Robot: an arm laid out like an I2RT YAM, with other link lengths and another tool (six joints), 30 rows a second.
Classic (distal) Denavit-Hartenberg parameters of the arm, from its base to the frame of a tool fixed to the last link. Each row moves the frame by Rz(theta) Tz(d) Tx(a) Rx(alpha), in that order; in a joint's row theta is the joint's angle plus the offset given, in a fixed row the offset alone. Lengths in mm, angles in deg.
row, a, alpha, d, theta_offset
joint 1, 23.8, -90, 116.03, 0
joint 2, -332.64, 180, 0, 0
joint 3, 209.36, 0, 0, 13.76
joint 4, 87.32, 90, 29.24, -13.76
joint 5, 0, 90, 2.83, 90
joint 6, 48.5, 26.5, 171.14, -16
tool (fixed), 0, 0, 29.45, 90
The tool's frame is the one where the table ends.
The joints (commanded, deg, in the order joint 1, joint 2, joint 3, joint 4, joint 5, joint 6), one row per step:
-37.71, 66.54, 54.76, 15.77, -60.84, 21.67
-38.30, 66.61, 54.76, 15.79, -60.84, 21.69
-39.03, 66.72, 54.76, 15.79, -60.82, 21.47
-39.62, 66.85, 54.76, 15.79, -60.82, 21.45
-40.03, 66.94, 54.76, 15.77, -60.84, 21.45
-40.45, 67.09, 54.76, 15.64, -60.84, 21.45
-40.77, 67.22, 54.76, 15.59, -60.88, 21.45
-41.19, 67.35, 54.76, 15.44, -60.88, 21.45
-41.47, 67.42, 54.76, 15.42, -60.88, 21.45
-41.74, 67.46, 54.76, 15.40, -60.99, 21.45
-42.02, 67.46, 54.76, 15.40, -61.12, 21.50
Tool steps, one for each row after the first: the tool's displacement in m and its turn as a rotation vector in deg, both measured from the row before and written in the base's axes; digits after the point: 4 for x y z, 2 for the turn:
-0.0008, -0.0037, -0.0003, 0.05, 0.05, -0.59
-0.0009, -0.0046, -0.0004, -0.13, 0.00, -0.76
-0.0006, -0.0039, -0.0007, 0.06, 0.09, -0.59
-0.0005, -0.0026, -0.0006, 0.07, 0.09, -0.39
-0.0002, -0.0030, -0.0013, 0.18, 0.21, -0.42
-0.0001, -0.0022, -0.0009, 0.12, 0.14, -0.28
-0.0003, -0.0029, -0.0013, 0.18, 0.21, -0.42
-0.0003, -0.0019, -0.0005, 0.06, 0.07, -0.28
-0.0005, -0.0013, -0.0003, 0.04, 0.05, -0.16
-0.0007, -0.0011, -0.0001, 0.04, 0.02, -0.15

